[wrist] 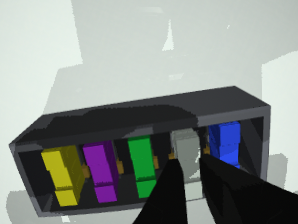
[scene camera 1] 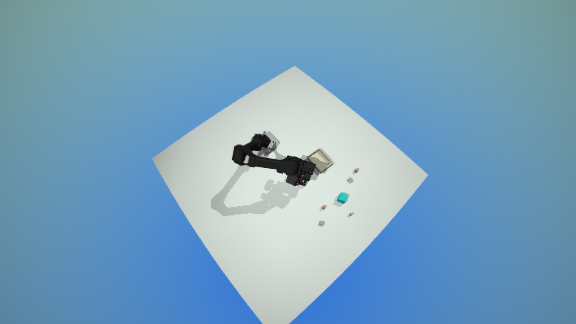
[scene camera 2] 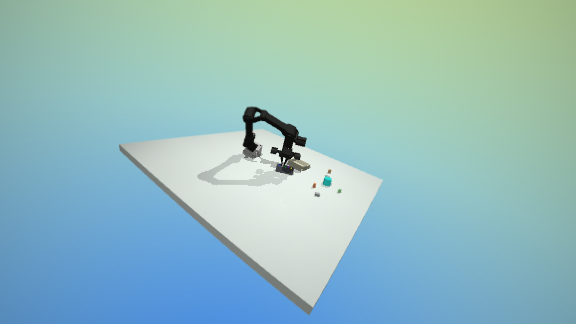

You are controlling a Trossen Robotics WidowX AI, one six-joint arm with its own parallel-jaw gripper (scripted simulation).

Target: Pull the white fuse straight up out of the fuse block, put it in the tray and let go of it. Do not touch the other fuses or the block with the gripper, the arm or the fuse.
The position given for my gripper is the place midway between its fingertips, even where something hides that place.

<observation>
I see my gripper [wrist: 188,166], a white fuse [wrist: 186,141], a blue fuse [wrist: 224,138], a green fuse [wrist: 140,149], a purple fuse [wrist: 99,156] and a yellow fuse [wrist: 63,163].
Scene camera 1 misses the white fuse, which is hidden by my gripper. Scene camera 1 misses the green fuse, which is hidden by my gripper.
</observation>
